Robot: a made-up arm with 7 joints. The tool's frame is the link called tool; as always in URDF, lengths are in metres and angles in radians.
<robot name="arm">
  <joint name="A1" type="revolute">
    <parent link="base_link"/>
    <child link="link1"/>
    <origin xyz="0 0 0" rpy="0 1.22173 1.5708"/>
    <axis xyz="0 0 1"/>
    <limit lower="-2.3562" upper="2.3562"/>
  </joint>
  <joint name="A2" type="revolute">
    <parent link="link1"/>
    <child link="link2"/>
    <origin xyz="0 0 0" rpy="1.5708 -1.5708 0"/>
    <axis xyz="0 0 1"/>
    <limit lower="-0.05" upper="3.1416"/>
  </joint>
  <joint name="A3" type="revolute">
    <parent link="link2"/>
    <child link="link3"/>
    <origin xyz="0 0 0" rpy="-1.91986 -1.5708 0"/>
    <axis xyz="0 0 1"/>
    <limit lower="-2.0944" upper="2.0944"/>
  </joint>
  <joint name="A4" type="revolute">
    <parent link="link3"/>
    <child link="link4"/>
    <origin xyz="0.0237 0 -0.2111" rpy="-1.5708 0 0"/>
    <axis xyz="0 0 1"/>
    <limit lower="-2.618" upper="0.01"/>
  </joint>
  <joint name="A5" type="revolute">
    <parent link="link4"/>
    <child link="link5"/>
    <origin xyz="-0.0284 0.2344 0" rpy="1.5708 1.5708 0"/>
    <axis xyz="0 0 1"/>
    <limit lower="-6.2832" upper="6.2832"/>
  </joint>
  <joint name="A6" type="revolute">
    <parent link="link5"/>
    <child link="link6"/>
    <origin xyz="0 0 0" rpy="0 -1.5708 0"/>
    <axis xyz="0 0 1"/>
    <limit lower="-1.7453" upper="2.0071"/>
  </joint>
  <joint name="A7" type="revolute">
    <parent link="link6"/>
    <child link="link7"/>
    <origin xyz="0 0 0" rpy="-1.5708 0 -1.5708"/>
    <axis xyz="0 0 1"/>
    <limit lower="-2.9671" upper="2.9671"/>
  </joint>
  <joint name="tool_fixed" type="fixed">
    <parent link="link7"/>
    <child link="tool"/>
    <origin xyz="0 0 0" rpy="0 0 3.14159"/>
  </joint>
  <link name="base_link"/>
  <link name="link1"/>
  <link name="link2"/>
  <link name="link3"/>
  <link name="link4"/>
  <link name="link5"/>
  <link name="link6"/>
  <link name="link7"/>
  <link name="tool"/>
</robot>
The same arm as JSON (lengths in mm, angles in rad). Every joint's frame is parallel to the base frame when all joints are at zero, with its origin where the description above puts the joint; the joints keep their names.
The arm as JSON. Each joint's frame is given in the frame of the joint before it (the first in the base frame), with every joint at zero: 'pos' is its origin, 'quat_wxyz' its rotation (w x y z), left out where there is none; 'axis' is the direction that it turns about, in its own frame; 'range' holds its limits. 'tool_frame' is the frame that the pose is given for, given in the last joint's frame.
{"length_unit": "mm", "angle_unit": "rad", "joints": [{"joint": "A1", "pos": [0.0, 0.0, 0.0], "axis": [0.0, 0.9397, 0.342], "range": [-2.3562, 2.3562]}, {"joint": "A2", "pos": [0.0, 0.0, 0.0], "axis": "+x", "range": [-0.05, 3.1416]}, {"joint": "A3", "pos": [0.0, 0.0, 0.0], "axis": "+z", "range": [-2.0944, 2.0944]}, {"joint": "A4", "pos": [23.7, 0.0, -211.1], "axis": "+y", "range": [-2.618, 0.01]}, {"joint": "A5", "pos": [-28.4, 0.0, -234.4], "axis": "+z", "range": [-6.2832, 6.2832]}, {"joint": "A6", "pos": [0.0, 0.0, 0.0], "axis": "+y", "range": [-1.7453, 2.0071]}, {"joint": "A7", "pos": [0.0, 0.0, 0.0], "axis": "+z", "range": [-2.9671, 2.9671]}], "tool_frame": {"pos": [0.0, 0.0, 0.0], "quat_wxyz": [1.0, 0.000001, -0.000001, -0.000002]}}
